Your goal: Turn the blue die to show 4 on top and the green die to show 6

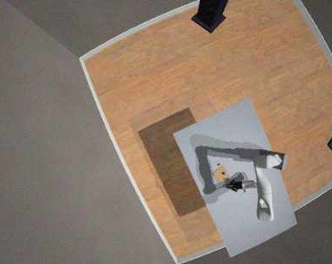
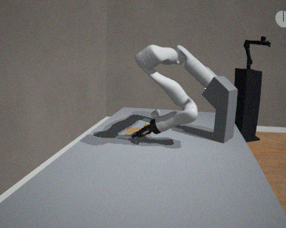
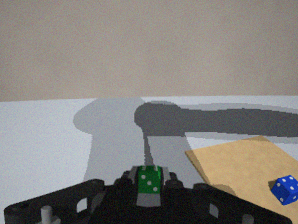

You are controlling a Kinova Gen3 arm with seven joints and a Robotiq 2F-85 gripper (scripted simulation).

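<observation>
Now: hand 10 mm to the left of the green die, 10 mm short of it and 10 mm above it. Round my hand: blue die: 120 mm to the right, 70 mm behind, 20 mm below; tan mat: 130 mm to the right, 40 mm behind, 30 mm below; yellow die: 220 mm to the right, 110 mm behind, 20 mm below.
</observation>
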